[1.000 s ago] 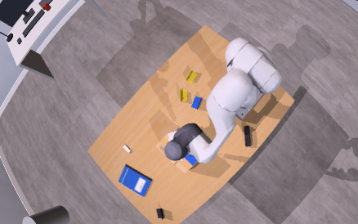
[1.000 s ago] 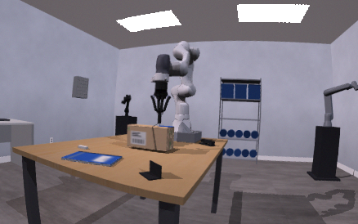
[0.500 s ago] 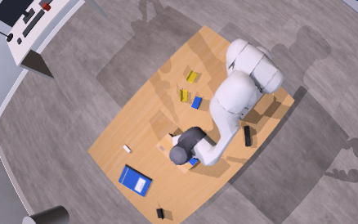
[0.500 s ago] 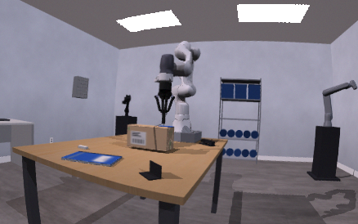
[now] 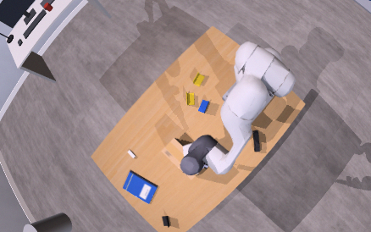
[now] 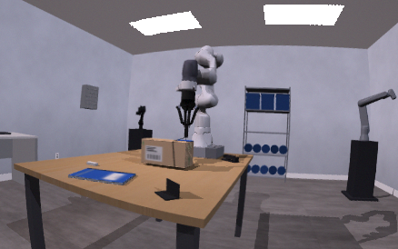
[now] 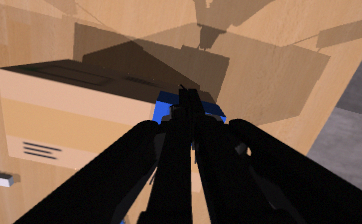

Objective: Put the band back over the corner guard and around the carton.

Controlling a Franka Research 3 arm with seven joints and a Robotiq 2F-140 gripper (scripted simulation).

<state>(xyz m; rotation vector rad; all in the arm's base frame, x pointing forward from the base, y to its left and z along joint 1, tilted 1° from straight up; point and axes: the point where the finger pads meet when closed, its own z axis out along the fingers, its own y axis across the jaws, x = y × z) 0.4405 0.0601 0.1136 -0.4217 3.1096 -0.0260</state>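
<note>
Right now the blue corner guard is 2 cm ahead of my hand, 1 cm to the left of it and 6 cm below it. The rest, counted from my hand: white block (34 cm ahead, 36 cm to the right, 18 cm below); black bracket (50 cm ahead, 17 cm to the left, 17 cm below); brown carton (7 cm ahead, 7 cm to the right, 11 cm below).
</note>
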